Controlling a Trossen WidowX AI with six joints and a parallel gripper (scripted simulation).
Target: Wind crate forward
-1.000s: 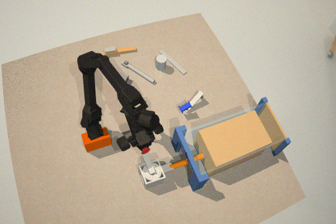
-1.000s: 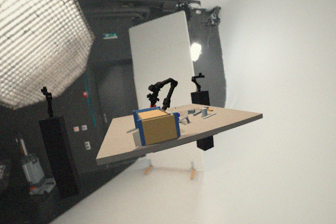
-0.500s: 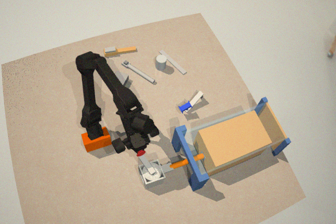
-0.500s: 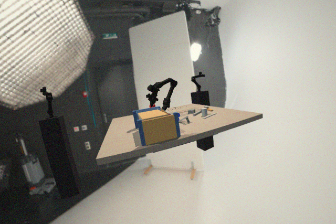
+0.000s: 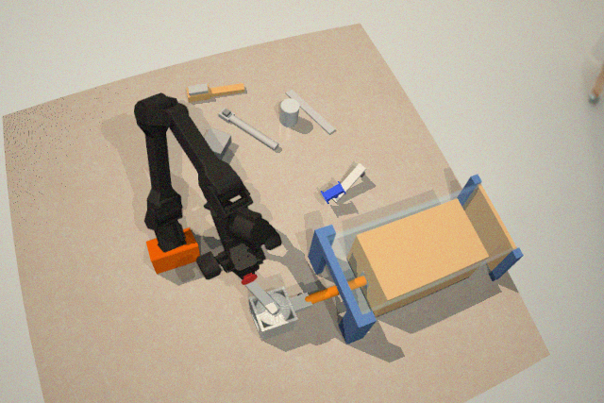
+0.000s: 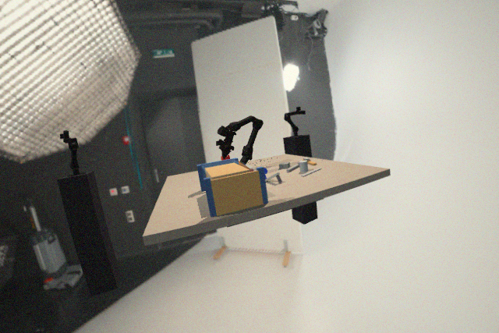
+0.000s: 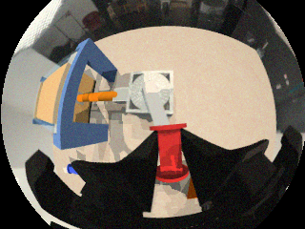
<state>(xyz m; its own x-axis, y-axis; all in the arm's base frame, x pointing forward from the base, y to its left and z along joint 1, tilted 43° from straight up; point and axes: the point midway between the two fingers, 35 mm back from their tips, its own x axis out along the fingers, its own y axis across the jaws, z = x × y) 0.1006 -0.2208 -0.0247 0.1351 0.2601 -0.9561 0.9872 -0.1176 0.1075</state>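
My gripper tip is 10 mm short of the red-knobbed winch handle, 20 mm to the left of it and 40 mm above it. Round my gripper tip: hand winch 10 mm ahead, 80 mm to the right, 120 mm below; blue steel frame 180 mm ahead, 100 mm to the right, 40 mm below; red knob 20 mm to the left, 10 mm below.
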